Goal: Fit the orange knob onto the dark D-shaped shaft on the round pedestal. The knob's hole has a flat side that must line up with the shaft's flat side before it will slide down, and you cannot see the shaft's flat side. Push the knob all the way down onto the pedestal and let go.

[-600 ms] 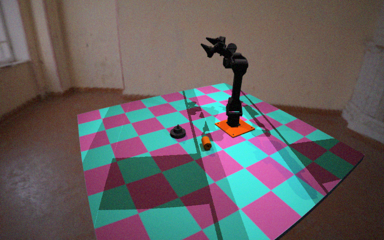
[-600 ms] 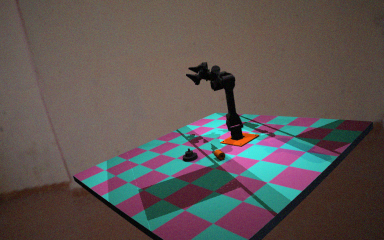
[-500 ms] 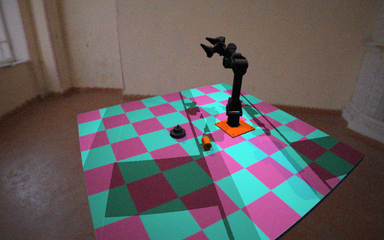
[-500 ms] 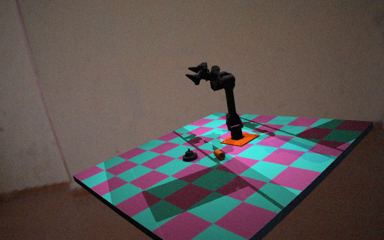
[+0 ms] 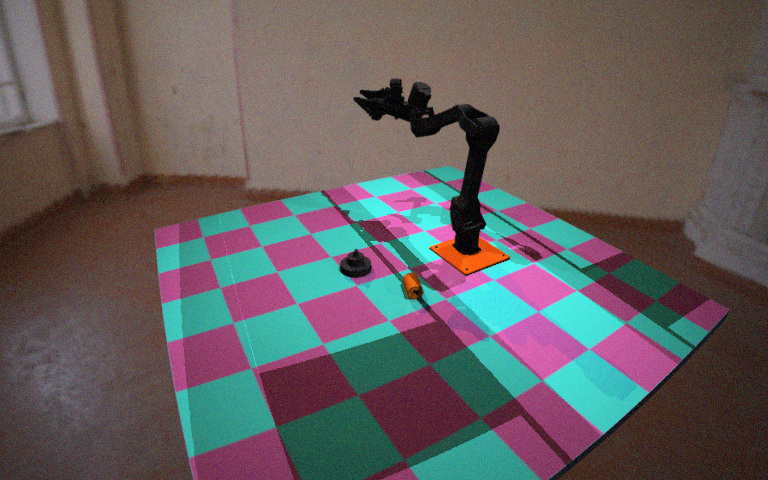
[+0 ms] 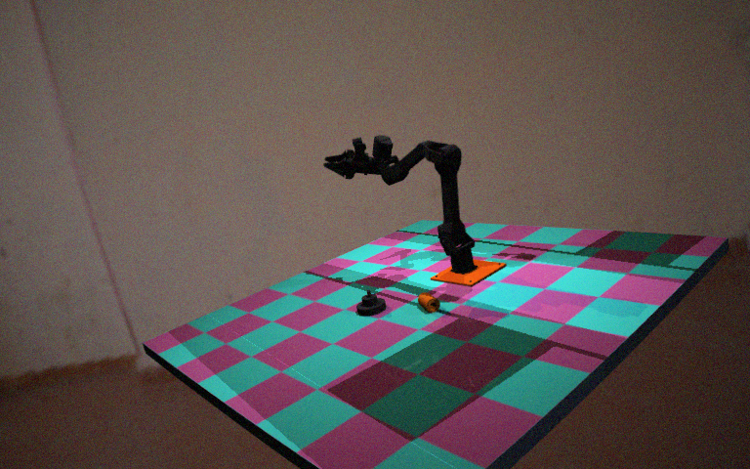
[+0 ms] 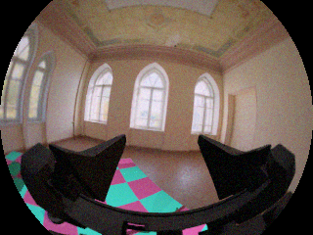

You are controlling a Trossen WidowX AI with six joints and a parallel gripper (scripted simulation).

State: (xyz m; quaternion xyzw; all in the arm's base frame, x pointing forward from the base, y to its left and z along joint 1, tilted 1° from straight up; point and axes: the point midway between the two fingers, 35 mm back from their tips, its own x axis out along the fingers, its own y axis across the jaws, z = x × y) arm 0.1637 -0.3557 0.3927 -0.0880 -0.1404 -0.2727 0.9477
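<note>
The orange knob is 5 cm ahead of my gripper tip, 50 cm to the left of it and 39 cm below it. Also, from my gripper tip: round pedestal (14 cm ahead, 34 cm to the left, 38 cm below).
</note>
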